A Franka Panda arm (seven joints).
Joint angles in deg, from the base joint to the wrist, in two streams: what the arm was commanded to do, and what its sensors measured. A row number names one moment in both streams.
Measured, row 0:
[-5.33, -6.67, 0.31, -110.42, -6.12, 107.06, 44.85]
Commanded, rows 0 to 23:
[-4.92, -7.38, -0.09, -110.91, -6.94, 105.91, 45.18]
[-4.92, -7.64, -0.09, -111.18, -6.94, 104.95, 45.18]
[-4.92, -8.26, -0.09, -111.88, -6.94, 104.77, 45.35]
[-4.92, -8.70, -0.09, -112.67, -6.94, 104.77, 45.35]
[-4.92, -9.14, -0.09, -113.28, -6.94, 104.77, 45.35]
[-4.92, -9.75, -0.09, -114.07, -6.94, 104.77, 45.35]
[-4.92, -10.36, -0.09, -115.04, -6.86, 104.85, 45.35]
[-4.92, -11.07, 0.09, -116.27, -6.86, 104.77, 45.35]
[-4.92, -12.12, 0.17, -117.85, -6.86, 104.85, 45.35]
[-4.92, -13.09, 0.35, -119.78, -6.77, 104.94, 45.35]
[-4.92, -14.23, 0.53, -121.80, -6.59, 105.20, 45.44]
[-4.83, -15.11, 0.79, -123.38, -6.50, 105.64, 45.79]
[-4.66, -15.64, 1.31, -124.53, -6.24, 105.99, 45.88]
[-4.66, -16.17, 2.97, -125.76, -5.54, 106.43, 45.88]
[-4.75, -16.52, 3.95, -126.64, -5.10, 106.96, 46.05]
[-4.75, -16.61, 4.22, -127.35, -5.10, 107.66, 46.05]
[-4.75, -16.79, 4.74, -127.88, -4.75, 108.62, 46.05]
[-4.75, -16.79, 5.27, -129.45, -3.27, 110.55, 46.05]
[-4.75, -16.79, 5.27, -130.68, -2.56, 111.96, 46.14]
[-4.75, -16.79, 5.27, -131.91, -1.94, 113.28, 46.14]
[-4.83, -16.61, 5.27, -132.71, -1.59, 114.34, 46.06]
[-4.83, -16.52, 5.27, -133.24, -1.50, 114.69, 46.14]
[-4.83, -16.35, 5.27, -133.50, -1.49, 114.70, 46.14]
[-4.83, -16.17, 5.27, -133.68, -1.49, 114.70, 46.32]
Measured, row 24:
[-4.59, -15.37, 4.95, -131.83, -2.40, 113.47, 45.34]
